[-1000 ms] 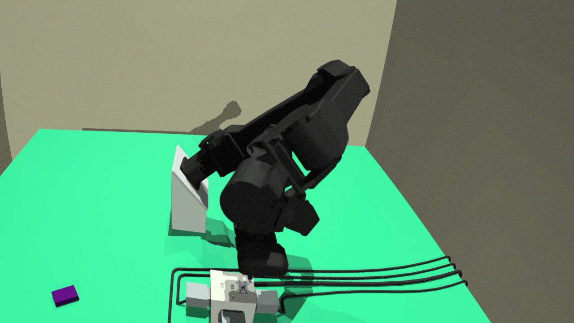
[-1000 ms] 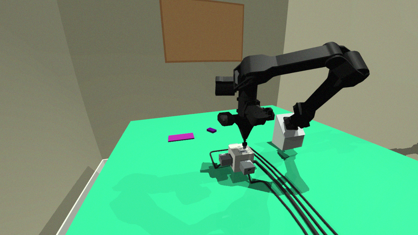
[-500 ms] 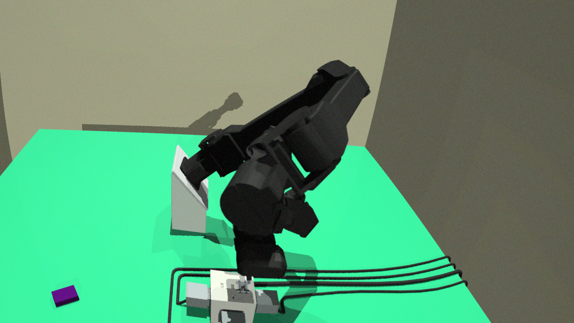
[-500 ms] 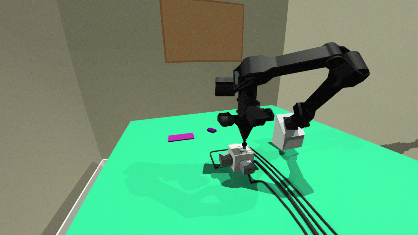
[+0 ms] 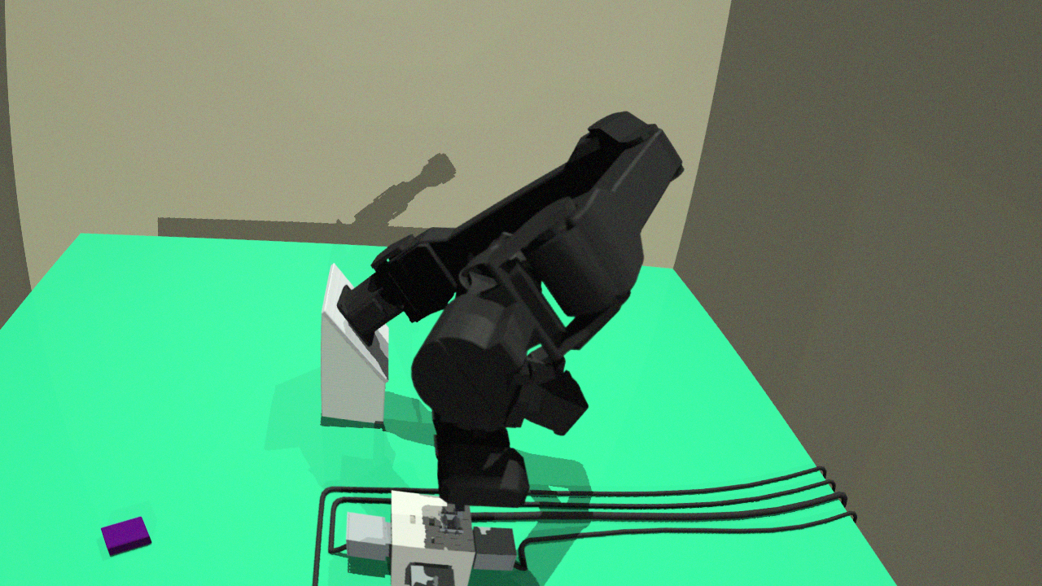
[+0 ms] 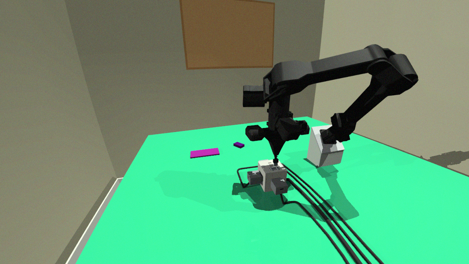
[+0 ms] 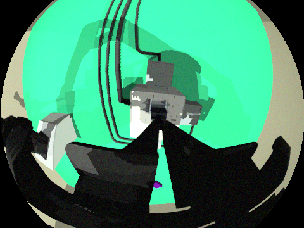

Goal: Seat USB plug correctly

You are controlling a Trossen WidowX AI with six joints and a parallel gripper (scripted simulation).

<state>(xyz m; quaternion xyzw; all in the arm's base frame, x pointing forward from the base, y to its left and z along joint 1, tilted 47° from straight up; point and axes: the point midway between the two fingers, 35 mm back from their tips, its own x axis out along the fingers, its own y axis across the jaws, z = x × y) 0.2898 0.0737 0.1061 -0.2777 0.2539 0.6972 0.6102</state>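
The USB socket is 60 mm below my gripper tip. From my gripper tip the other things lie so: flat magenta slab: 250 mm ahead, 300 mm to the right, 120 mm below; dark USB plug: 20 mm below; purple block: 70 mm ahead, 360 mm to the right, 120 mm below.
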